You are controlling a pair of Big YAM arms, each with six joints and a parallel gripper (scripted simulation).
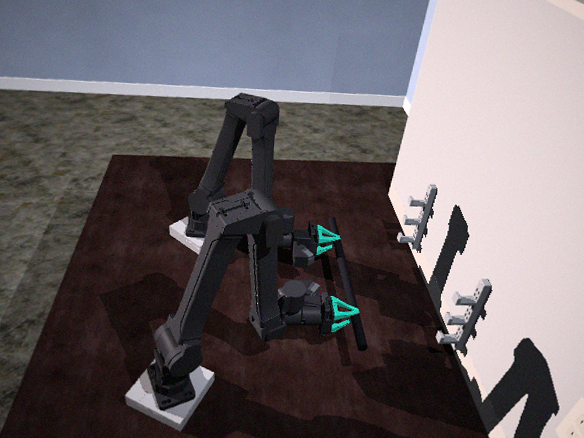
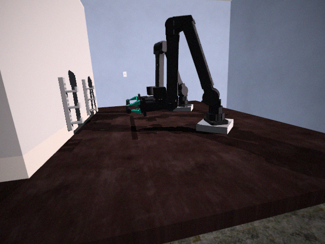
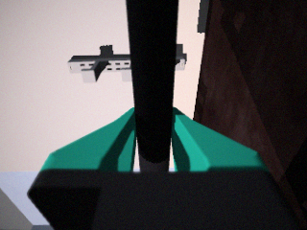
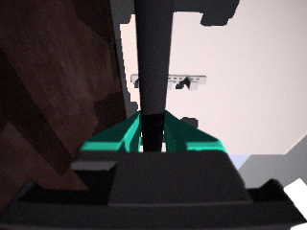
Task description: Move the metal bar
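Right now the dark metal bar is 15 cm to the left of my right hand and 1 cm behind it. Round my right hand: white wall 44 cm ahead, 33 cm above, 15 cm to the left.
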